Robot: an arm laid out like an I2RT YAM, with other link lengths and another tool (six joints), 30 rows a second.
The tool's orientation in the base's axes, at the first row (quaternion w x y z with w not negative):
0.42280, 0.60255, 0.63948, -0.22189
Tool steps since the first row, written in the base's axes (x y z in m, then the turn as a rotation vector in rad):
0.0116, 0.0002, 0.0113, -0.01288, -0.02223, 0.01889
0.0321, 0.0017, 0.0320, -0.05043, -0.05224, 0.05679
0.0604, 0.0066, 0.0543, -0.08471, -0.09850, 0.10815
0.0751, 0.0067, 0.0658, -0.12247, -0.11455, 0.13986
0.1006, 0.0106, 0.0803, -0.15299, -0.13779, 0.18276
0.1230, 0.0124, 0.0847, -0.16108, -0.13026, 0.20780
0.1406, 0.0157, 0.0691, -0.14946, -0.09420, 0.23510
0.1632, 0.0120, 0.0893, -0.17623, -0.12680, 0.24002
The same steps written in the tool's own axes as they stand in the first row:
-0.0080, 0.0137, -0.0031, -0.02930, -0.01198, 0.00384
-0.0222, 0.0383, -0.0100, -0.08057, -0.04467, -0.00324
-0.0350, 0.0713, -0.0183, -0.15191, -0.07404, -0.00385
-0.0430, 0.0880, -0.0206, -0.19006, -0.10588, -0.01869
-0.0503, 0.1164, -0.0246, -0.24083, -0.12952, -0.03193
-0.0509, 0.1392, -0.0223, -0.25735, -0.13030, -0.05374
-0.0349, 0.1531, -0.0116, -0.25742, -0.10668, -0.09402
-0.0515, 0.1787, -0.0135, -0.28264, -0.13694, -0.07815

